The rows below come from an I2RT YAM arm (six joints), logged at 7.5 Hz.
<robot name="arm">
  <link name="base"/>
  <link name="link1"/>
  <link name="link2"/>
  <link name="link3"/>
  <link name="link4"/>
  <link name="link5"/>
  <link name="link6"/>
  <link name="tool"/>
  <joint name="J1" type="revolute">
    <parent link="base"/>
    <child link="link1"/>
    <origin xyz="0 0 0.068"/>
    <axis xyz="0 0 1"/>
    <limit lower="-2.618" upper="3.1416"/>
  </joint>
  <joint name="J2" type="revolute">
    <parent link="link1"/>
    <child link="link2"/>
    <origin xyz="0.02 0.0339 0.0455"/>
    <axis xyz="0 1 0"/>
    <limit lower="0" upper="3.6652"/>
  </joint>
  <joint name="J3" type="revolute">
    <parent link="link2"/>
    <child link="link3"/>
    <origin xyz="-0.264 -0.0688 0"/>
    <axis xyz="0 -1 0"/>
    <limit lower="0" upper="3.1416"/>
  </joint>
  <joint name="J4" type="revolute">
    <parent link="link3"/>
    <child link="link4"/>
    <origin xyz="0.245 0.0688 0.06"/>
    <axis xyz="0 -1 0"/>
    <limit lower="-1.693" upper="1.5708"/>
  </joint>
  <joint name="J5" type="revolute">
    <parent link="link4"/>
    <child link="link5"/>
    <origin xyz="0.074 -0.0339 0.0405"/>
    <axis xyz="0 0 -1"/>
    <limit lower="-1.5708" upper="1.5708"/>
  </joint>
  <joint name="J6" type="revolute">
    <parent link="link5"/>
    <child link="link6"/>
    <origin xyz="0.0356 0 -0.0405"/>
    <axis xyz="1 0 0"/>
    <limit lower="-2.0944" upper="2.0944"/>
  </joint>
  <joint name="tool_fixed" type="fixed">
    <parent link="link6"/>
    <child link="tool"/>
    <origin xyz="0 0 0" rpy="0 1.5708 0"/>
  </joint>
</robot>
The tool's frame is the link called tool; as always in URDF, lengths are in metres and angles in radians.
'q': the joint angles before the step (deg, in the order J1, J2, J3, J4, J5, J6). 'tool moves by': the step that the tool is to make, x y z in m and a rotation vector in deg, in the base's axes. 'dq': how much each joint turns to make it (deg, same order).
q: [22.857, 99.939, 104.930, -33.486, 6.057, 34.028]
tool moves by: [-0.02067, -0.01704, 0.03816, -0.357, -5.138, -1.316]
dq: [-1.056, -4.041, 2.644, -1.841, 1.237, -1.948]
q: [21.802, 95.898, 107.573, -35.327, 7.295, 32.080]
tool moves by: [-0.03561, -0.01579, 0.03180, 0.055, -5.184, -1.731]
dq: [-0.005, -6.665, -1.131, -0.533, 2.285, -1.137]
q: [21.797, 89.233, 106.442, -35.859, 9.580, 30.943]
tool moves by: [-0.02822, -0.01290, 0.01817, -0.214, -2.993, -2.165]
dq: [0.000, -5.015, -1.148, -1.050, 2.456, -0.620]
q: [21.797, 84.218, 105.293, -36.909, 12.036, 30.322]
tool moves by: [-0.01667, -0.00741, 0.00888, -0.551, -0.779, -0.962]
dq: [0.000, -2.567, 0.002, -1.935, 1.142, -0.527]
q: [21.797, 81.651, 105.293, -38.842, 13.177, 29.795]
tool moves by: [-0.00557, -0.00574, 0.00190, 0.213, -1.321, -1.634]
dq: [-0.527, -1.582, -1.405, 1.130, 1.144, 0.001]
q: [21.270, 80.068, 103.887, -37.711, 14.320, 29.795]
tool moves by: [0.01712, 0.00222, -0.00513, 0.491, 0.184, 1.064]
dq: [-1.055, 2.542, 0.611, 1.932, -2.183, 0.000]
